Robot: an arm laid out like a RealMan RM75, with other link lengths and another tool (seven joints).
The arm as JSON. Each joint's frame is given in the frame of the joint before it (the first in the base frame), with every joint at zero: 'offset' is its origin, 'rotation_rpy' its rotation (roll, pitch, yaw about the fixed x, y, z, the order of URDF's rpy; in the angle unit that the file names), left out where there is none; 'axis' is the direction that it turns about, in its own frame. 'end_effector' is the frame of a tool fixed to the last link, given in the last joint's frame.
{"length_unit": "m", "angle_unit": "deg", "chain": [
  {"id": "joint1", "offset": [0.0, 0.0, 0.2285], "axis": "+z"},
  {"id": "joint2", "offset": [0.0, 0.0, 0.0], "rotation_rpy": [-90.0, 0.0, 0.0], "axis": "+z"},
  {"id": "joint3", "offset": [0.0, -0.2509, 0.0], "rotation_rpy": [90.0, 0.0, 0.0], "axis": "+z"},
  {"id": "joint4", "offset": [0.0, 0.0, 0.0], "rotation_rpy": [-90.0, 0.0, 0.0], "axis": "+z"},
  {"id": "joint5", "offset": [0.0, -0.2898, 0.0], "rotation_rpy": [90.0, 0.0, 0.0], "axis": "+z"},
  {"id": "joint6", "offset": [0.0, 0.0, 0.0], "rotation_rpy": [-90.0, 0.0, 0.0], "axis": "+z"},
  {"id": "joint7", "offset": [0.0, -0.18, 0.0], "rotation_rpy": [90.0, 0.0, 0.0], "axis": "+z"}
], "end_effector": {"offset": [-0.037, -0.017, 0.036], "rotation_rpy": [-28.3, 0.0, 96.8]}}
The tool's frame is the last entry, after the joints.
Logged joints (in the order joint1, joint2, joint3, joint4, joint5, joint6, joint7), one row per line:
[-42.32, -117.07, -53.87, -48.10, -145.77, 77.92, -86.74]
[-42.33, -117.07, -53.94, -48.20, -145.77, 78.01, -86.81]
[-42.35, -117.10, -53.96, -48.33, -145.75, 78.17, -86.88]
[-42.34, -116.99, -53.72, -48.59, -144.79, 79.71, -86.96]
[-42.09, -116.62, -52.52, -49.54, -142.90, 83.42, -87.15]
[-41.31, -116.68, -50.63, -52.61, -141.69, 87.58, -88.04]
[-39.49, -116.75, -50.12, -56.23, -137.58, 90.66, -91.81]
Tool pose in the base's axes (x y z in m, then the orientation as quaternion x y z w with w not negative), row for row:
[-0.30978, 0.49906, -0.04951, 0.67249, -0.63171, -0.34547, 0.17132]
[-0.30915, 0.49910, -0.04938, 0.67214, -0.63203, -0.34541, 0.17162]
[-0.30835, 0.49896, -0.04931, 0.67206, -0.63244, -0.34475, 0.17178]
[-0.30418, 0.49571, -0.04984, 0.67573, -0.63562, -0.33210, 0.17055]
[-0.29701, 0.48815, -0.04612, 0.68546, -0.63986, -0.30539, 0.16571]
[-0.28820, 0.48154, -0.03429, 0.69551, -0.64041, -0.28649, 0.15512]
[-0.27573, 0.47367, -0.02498, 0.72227, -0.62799, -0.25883, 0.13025]
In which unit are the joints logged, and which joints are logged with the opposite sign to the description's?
The joints are logged in degrees. Opposite sign: joint3, joint4, joint5.
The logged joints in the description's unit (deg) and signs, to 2 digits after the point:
[-42.32, -117.07, 53.87, 48.10, 145.77, 77.92, -86.74]
[-42.33, -117.07, 53.94, 48.20, 145.77, 78.01, -86.81]
[-42.35, -117.10, 53.96, 48.33, 145.75, 78.17, -86.88]
[-42.34, -116.99, 53.72, 48.59, 144.79, 79.71, -86.96]
[-42.09, -116.62, 52.52, 49.54, 142.90, 83.42, -87.15]
[-41.31, -116.68, 50.63, 52.61, 141.69, 87.58, -88.04]
[-39.49, -116.75, 50.12, 56.23, 137.58, 90.66, -91.81]

